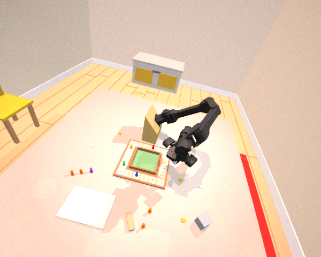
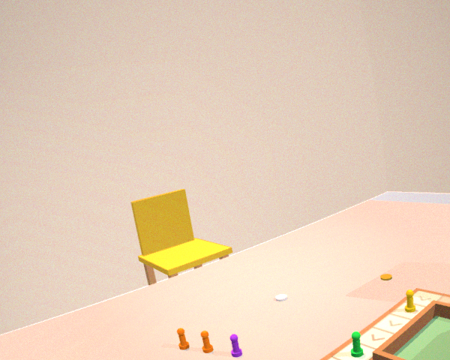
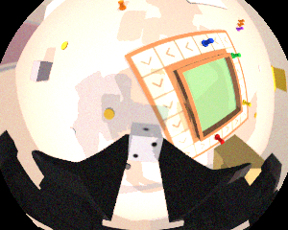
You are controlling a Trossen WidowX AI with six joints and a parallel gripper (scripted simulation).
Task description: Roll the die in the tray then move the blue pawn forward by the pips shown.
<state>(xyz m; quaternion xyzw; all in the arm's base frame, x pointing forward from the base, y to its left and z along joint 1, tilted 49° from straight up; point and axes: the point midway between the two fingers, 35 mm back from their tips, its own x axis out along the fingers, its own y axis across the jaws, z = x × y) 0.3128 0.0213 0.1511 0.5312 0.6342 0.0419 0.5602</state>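
The blue pawn is 190 mm to the right of my gripper tip, 90 mm below it and 50 mm ahead of it. From my gripper tip the other things lie so: white die: right at my gripper tip; red pawn: 160 mm behind, 120 mm to the right, 90 mm below; green sunken tray: 150 mm to the right, 110 mm below, 50 mm behind.
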